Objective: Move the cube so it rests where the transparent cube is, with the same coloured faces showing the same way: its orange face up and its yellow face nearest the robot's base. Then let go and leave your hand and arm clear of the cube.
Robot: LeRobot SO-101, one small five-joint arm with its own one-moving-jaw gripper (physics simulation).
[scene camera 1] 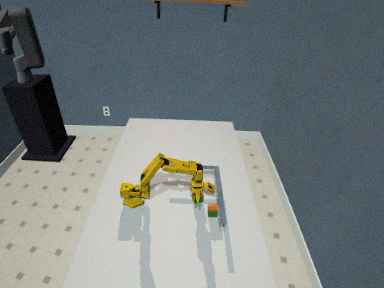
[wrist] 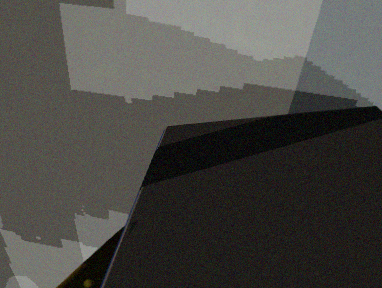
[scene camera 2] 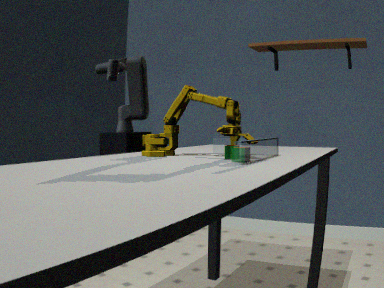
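Where they show: hand, tool point: (scene camera 1: 194, 194) (wrist: 168, 227) (scene camera 2: 231, 156); arm's base, link origin: (scene camera 1: 139, 198) (scene camera 2: 163, 155).
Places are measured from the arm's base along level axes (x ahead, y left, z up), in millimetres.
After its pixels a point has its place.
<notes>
The solid cube (scene camera 1: 201, 198) @[x 267, y -10, z 26 mm] (scene camera 2: 231, 152) @[x 258, y -12, z 20 mm] stands on the table, green toward the scene cameras, partly hidden by the fixed jaw in scene camera 1. In the wrist view a large dark surface of the cube (wrist: 260, 210) fills the lower right. The transparent cube (scene camera 1: 213, 210) (scene camera 2: 244, 154), orange on top and green in front, stands beside it, farther from the base. My gripper (scene camera 1: 204, 195) (scene camera 2: 245, 142) is open, its fixed jaw low at the solid cube and its moving jaw swung outward. Whether the jaw touches the cube is unclear. The solid cube's yellow face is hidden.
A clear, grey-edged wall (scene camera 1: 220, 190) @[x 345, y 7, z 60 mm] (scene camera 2: 265, 147) @[x 353, y 27, z 35 mm] stands on the white table (scene camera 1: 150, 260) @[x 84, y -279, z 0 mm] (scene camera 2: 100, 210) @[x 401, y -684, z 0 mm] beyond the cubes, with a corner toward the back. A grey arm (scene camera 1: 32, 40) (scene camera 2: 135, 85) stands on a dark pedestal (scene camera 1: 37, 115) (scene camera 2: 117, 143) at the left.
</notes>
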